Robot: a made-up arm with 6 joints. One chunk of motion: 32 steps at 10 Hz.
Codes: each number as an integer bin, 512 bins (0 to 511) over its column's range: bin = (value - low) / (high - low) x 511, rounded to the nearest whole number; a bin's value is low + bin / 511 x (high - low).
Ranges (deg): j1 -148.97..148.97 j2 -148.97..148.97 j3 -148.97..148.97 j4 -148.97..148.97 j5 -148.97..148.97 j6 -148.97..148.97
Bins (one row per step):
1: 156 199 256 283 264 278
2: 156 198 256 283 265 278
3: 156 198 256 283 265 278
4: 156 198 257 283 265 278
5: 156 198 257 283 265 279
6: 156 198 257 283 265 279
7: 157 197 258 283 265 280
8: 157 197 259 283 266 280
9: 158 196 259 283 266 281
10: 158 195 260 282 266 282
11: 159 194 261 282 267 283
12: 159 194 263 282 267 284
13: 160 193 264 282 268 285
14: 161 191 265 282 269 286
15: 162 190 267 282 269 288
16: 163 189 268 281 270 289
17: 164 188 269 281 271 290
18: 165 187 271 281 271 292
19: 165 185 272 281 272 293
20: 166 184 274 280 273 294
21: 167 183 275 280 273 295
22: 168 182 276 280 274 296
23: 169 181 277 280 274 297
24: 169 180 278 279 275 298
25: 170 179 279 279 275 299
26: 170 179 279 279 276 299
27: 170 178 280 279 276 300
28: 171 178 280 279 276 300
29: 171 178 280 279 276 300
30: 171 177 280 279 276 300
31: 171 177 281 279 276 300
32: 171 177 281 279 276 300
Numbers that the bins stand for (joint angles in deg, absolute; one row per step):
1: -58.01 -32.94 0.29 16.03 4.96 13.12
2: -58.01 -33.53 0.29 16.03 5.54 13.12
3: -58.01 -33.53 0.29 16.03 5.54 13.12
4: -58.01 -33.53 0.87 16.03 5.54 13.12
5: -58.01 -33.53 0.87 16.03 5.54 13.70
6: -58.01 -33.53 0.87 16.03 5.54 13.70
7: -57.43 -34.11 1.46 16.03 5.54 14.28
8: -57.43 -34.11 2.04 16.03 6.12 14.28
9: -56.85 -34.69 2.04 16.03 6.12 14.87
10: -56.85 -35.27 2.62 15.45 6.12 15.45
11: -56.26 -35.86 3.21 15.45 6.71 16.03
12: -56.26 -35.86 4.37 15.45 6.71 16.62
13: -55.68 -36.44 4.96 15.45 7.29 17.20
14: -55.10 -37.61 5.54 15.45 7.87 17.78
15: -54.52 -38.19 6.71 15.45 7.87 18.95
16: -53.93 -38.77 7.29 14.87 8.45 19.53
17: -53.35 -39.36 7.87 14.87 9.04 20.12
18: -52.77 -39.94 9.04 14.87 9.04 21.28
19: -52.77 -41.11 9.62 14.87 9.62 21.86
20: -52.18 -41.69 10.79 14.28 10.20 22.45
21: -51.60 -42.27 11.37 14.28 10.20 23.03
22: -51.02 -42.85 11.95 14.28 10.79 23.61
23: -50.43 -43.44 12.54 14.28 10.79 24.20
24: -50.43 -44.02 13.12 13.70 11.37 24.78
25: -49.85 -44.60 13.70 13.70 11.37 25.36
26: -49.85 -44.60 13.70 13.70 11.95 25.36
27: -49.85 -45.19 14.28 13.70 11.95 25.95
28: -49.27 -45.19 14.28 13.70 11.95 25.95
29: -49.27 -45.19 14.28 13.70 11.95 25.95
30: -49.27 -45.77 14.28 13.70 11.95 25.95
31: -49.27 -45.77 14.87 13.70 11.95 25.95
32: -49.27 -45.77 14.87 13.70 11.95 25.95

